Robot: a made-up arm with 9 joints. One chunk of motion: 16 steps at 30 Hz.
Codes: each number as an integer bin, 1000 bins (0 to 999) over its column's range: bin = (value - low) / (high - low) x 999, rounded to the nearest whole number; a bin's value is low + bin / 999 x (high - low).
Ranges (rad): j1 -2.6..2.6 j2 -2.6..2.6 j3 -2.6..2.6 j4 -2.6..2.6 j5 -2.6..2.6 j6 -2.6..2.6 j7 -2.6..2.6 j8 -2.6..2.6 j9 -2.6..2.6
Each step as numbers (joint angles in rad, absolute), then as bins.
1 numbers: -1.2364 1.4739 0.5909 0.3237 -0.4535 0.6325 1.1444 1.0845 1.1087
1 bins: 262 783 613 562 412 621 719 708 712
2 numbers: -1.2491 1.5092 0.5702 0.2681 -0.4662 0.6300 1.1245 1.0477 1.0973
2 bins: 260 789 609 551 410 621 716 701 710
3 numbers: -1.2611 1.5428 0.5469 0.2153 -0.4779 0.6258 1.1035 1.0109 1.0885
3 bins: 257 796 605 541 408 620 711 694 709
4 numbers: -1.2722 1.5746 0.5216 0.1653 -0.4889 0.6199 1.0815 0.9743 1.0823
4 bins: 255 802 600 531 406 619 707 687 707
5 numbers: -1.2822 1.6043 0.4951 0.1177 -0.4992 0.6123 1.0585 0.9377 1.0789
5 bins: 253 808 595 522 404 617 703 680 707
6 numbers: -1.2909 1.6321 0.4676 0.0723 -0.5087 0.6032 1.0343 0.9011 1.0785
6 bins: 251 813 589 513 402 615 698 673 707
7 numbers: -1.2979 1.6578 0.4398 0.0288 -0.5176 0.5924 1.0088 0.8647 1.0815
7 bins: 250 818 584 505 400 613 693 666 707
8 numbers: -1.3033 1.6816 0.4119 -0.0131 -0.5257 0.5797 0.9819 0.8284 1.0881
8 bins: 249 823 579 497 399 611 688 659 709
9 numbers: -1.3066 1.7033 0.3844 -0.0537 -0.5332 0.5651 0.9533 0.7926 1.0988
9 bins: 248 827 573 489 397 608 683 652 711
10 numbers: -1.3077 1.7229 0.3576 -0.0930 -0.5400 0.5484 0.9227 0.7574 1.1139
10 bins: 248 830 568 482 396 605 677 645 713
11 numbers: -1.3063 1.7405 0.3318 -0.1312 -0.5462 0.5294 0.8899 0.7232 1.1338
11 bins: 249 834 563 474 395 601 670 638 717
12 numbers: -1.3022 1.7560 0.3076 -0.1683 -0.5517 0.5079 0.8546 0.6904 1.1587
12 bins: 249 837 559 467 394 597 664 632 722
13 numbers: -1.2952 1.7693 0.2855 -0.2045 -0.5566 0.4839 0.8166 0.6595 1.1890
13 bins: 251 839 554 460 393 592 656 626 728
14 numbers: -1.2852 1.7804 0.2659 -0.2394 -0.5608 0.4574 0.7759 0.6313 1.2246
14 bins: 253 842 551 454 392 587 649 621 735
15 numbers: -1.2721 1.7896 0.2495 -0.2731 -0.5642 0.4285 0.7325 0.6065 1.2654
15 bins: 255 843 547 447 391 582 640 616 743
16 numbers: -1.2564 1.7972 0.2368 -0.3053 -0.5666 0.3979 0.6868 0.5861 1.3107
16 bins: 258 845 545 441 391 576 631 612 751
